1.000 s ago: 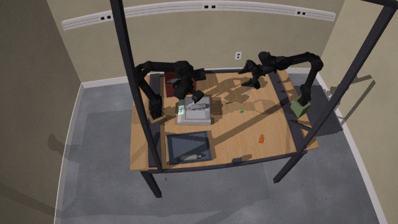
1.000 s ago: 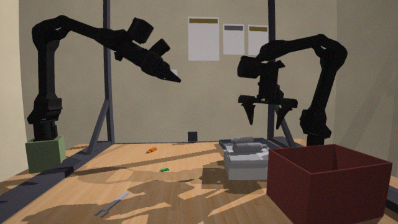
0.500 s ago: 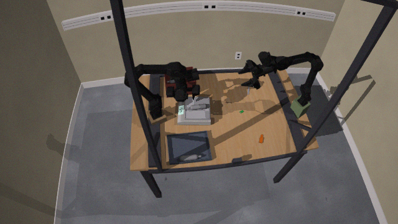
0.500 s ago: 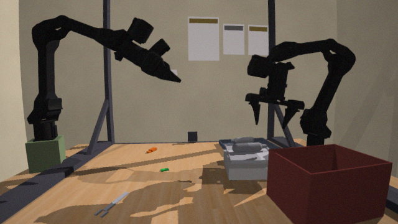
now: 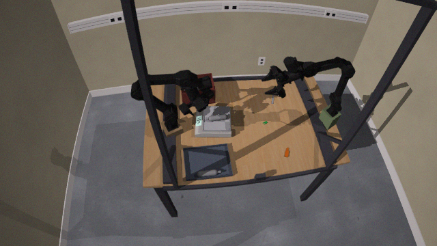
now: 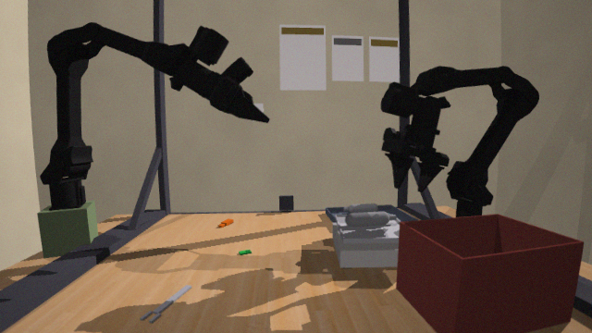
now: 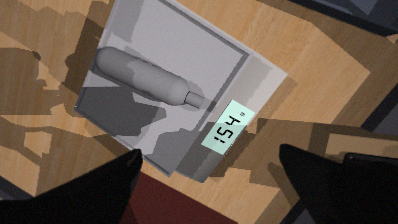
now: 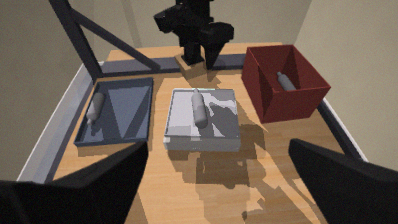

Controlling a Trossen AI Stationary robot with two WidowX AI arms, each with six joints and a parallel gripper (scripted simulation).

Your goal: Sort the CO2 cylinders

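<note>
The red scrap bin lies 230 mm ahead of my left hand, 140 mm below it and 10 mm to the left of it. Also, from my left hand: orange piece 480 mm to the right, 210 mm behind, 170 mm below; tray 240 mm behind, 170 mm below, 30 mm to the right; green piece 380 mm to the right, 170 mm below.
</note>
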